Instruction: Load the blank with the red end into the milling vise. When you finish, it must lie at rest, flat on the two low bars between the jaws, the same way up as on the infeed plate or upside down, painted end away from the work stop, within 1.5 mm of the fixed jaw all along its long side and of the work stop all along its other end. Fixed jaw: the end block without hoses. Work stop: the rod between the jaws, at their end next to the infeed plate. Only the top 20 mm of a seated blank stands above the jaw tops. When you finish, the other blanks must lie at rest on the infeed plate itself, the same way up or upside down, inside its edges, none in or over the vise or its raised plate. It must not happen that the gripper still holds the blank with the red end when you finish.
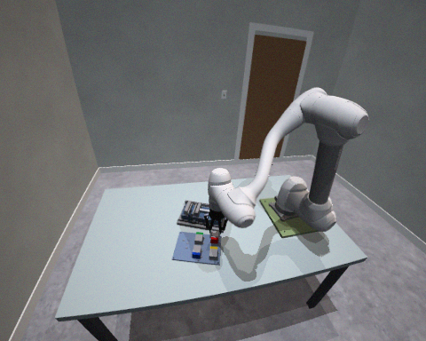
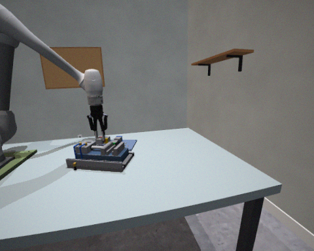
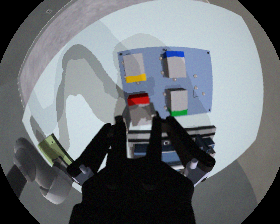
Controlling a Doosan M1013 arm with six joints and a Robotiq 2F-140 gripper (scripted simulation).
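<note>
Right now my hand is 3 cm short of the yellow-ended blank, 8 cm to the right of it and 6 cm above it. From my hand the other things lie so: blue-ended blank 12 cm ahead, 5 cm to the left, 6 cm below; then green-ended blank 8 cm ahead, 3 cm to the right, 6 cm below; then red-ended blank 3 cm below.
</note>
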